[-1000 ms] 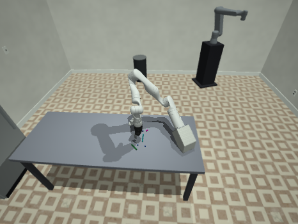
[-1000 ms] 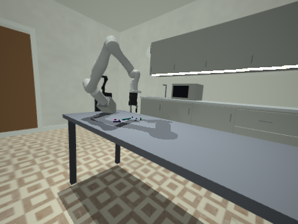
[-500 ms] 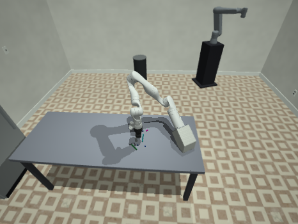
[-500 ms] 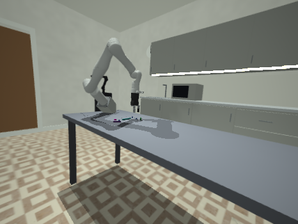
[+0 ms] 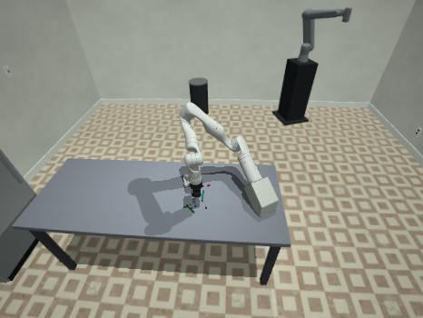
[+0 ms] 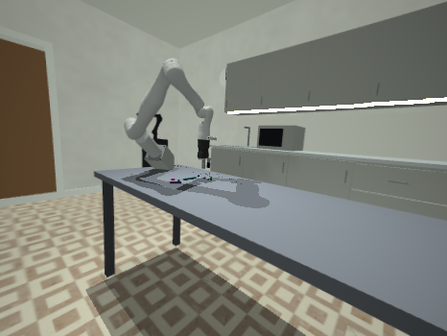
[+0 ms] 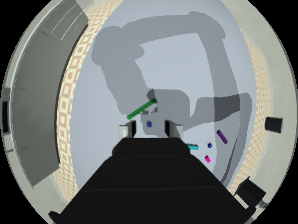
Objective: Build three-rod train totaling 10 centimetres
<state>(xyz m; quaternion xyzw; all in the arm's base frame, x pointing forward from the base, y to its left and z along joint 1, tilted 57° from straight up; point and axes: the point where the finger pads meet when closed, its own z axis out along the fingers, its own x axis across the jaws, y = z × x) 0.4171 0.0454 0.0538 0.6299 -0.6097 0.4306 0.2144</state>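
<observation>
Right now the green rod is 8 cm below my hand, 3 cm ahead of it and 2 cm to the left of it. The rest, counted from my hand: magenta rod (16 cm to the right, 14 cm behind, 8 cm below); then turquoise rod (8 cm below, 7 cm to the right, 7 cm behind); then purple rod (21 cm to the right, 8 cm below, 8 cm behind).
</observation>
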